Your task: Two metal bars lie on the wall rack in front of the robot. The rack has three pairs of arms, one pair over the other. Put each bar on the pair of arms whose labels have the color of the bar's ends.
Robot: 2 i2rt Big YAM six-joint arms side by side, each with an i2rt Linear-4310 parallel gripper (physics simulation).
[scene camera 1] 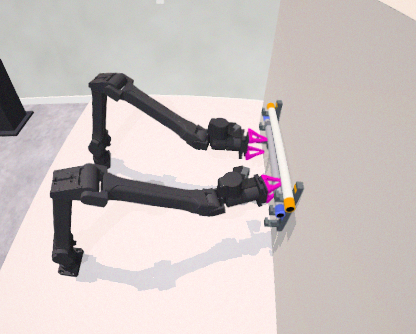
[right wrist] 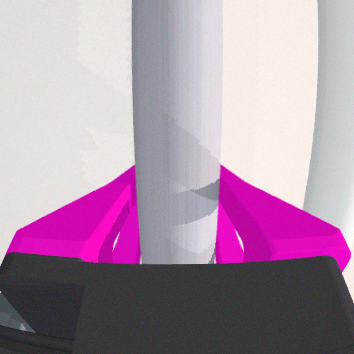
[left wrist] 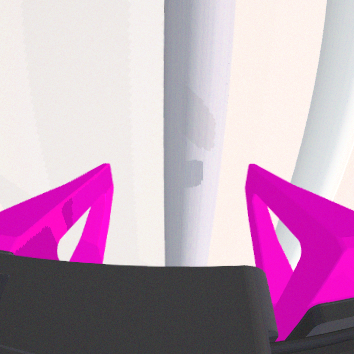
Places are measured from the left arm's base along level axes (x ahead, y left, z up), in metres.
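Pixels of known places: left gripper, between the fingertips: [scene camera 1: 265, 145] [left wrist: 178, 174]; right gripper, between the fingertips: [right wrist: 176, 173]; left arm's base, origin of its link: [scene camera 1: 102, 161]; right arm's base, origin of its link: [scene camera 1: 71, 262].
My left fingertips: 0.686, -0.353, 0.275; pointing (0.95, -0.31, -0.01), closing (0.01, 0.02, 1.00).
For each thing: its top centre in the pictures, then the offset to it from my left fingertips, as dx, dy, dz. "spot": a spot on its surface instead. Level surfaces: height alone.
- white bar, centre of its top: [left wrist: 301, 257] [scene camera 1: 280, 144] -0.007, -0.096, +0.097
- wall rack, a spot on its surface: [scene camera 1: 300, 186] spot: -0.047, -0.292, +0.127
- orange label, a spot on its surface: [scene camera 1: 295, 188] spot: -0.053, -0.283, +0.108
- grey bar, centre of its top: [left wrist: 210, 241] [scene camera 1: 274, 154] -0.002, -0.071, +0.022
- pale table top, height of its surface: dz -0.275
A white bar [scene camera 1: 281, 155] [left wrist: 327, 100] [right wrist: 334, 100] with orange ends lies along the top of the wall rack [scene camera 1: 300, 186] at the right in scene camera 1. An orange label [scene camera 1: 295, 188] shows on the rack's lower post. A grey bar [scene camera 1: 270, 135] [left wrist: 195, 75] [right wrist: 175, 75] with blue ends is beside it, partly hidden. My right gripper [scene camera 1: 276, 192] [right wrist: 176, 173] is shut on the grey bar near its lower blue end. My left gripper [scene camera 1: 265, 145] [left wrist: 178, 174] is open, its fingertips apart on either side of the grey bar in the wrist view, not touching it. Other labels are hidden.
The wall [scene camera 1: 350, 150] rises at the right behind the rack. The pale table top [scene camera 1: 150, 315] lies below both arms. Small rack arms [scene camera 1: 270, 223] stick out at the lower post. A black stand [scene camera 1: 11, 107] is at the far left.
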